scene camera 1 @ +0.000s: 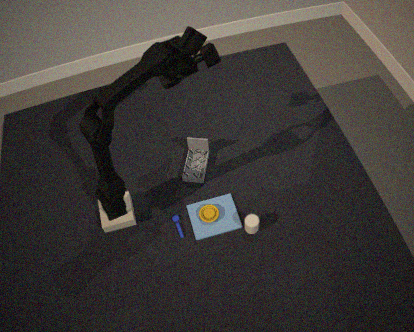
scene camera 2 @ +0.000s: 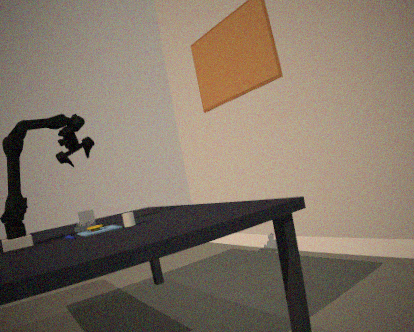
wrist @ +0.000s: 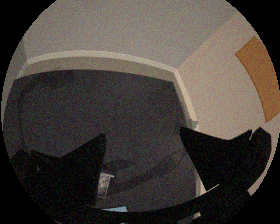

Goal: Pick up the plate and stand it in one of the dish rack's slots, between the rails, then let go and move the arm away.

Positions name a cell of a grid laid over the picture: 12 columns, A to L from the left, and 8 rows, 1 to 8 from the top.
Scene:
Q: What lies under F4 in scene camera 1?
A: A grey wire dish rack.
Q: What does my gripper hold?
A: Nothing.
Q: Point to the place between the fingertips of my gripper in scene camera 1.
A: F2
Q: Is my gripper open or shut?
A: Open.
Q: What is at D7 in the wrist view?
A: My gripper.

